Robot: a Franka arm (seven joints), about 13 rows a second.
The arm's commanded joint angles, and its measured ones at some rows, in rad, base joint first. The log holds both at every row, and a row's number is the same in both.
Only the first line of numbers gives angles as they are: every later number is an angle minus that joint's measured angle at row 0.
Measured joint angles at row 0:
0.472 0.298 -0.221 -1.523 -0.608 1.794 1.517
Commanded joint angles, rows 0 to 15:
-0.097 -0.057 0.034 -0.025 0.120 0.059 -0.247
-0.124 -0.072 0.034 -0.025 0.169 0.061 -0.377
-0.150 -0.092 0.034 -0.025 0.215 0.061 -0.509
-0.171 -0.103 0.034 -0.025 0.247 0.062 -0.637
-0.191 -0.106 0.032 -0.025 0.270 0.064 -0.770
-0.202 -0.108 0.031 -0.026 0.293 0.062 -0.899
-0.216 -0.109 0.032 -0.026 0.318 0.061 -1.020
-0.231 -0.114 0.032 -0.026 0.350 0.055 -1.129
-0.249 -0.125 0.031 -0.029 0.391 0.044 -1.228
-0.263 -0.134 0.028 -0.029 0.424 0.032 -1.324
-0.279 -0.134 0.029 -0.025 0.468 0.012 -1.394
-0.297 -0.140 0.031 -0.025 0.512 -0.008 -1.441
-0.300 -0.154 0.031 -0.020 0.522 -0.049 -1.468
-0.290 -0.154 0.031 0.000 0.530 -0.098 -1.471
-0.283 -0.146 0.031 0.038 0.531 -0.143 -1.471
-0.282 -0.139 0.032 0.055 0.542 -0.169 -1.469
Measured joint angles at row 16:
-0.281 -0.138 0.018 0.016 0.511 -0.103 -1.453
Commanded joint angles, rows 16 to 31:
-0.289 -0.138 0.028 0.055 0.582 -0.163 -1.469
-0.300 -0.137 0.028 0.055 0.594 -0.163 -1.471
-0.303 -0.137 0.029 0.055 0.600 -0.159 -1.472
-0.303 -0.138 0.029 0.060 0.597 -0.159 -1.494
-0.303 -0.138 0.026 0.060 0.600 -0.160 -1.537
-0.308 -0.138 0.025 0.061 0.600 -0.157 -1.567
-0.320 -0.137 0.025 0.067 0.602 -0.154 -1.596
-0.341 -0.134 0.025 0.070 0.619 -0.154 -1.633
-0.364 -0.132 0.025 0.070 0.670 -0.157 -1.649
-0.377 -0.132 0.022 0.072 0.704 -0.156 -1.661
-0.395 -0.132 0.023 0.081 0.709 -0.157 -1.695
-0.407 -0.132 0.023 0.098 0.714 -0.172 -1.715
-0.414 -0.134 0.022 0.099 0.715 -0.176 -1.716
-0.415 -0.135 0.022 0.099 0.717 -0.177 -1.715
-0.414 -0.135 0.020 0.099 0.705 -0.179 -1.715
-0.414 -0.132 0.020 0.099 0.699 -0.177 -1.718
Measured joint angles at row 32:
-0.403 -0.142 0.011 0.076 0.690 -0.150 -1.701
